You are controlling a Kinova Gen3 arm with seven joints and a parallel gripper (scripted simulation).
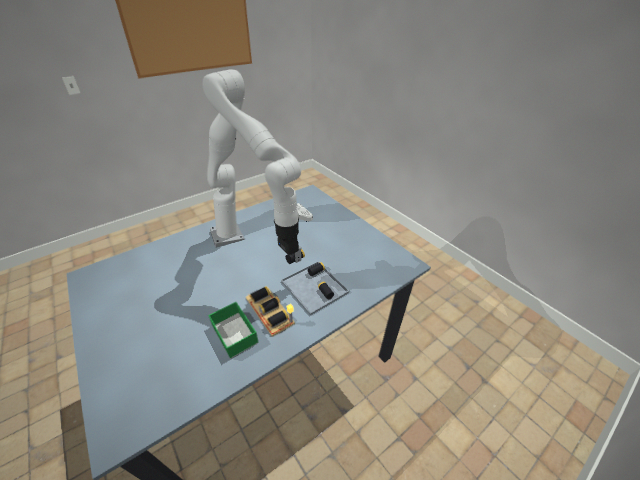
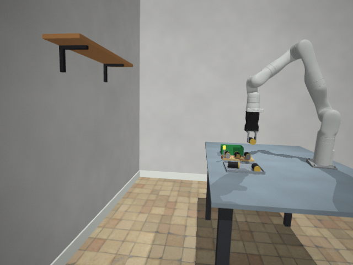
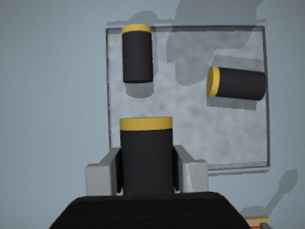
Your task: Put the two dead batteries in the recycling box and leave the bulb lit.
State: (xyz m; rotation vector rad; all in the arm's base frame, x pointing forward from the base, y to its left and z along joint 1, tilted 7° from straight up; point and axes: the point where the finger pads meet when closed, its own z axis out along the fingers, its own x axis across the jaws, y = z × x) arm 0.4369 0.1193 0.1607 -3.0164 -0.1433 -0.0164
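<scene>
Now: hand 28 cm to the left of the green recycling box, 14 cm above it and 9 cm short of it. Also, from my hand: grey tray: 15 cm below, 5 cm to the left, 5 cm ahead.
</scene>
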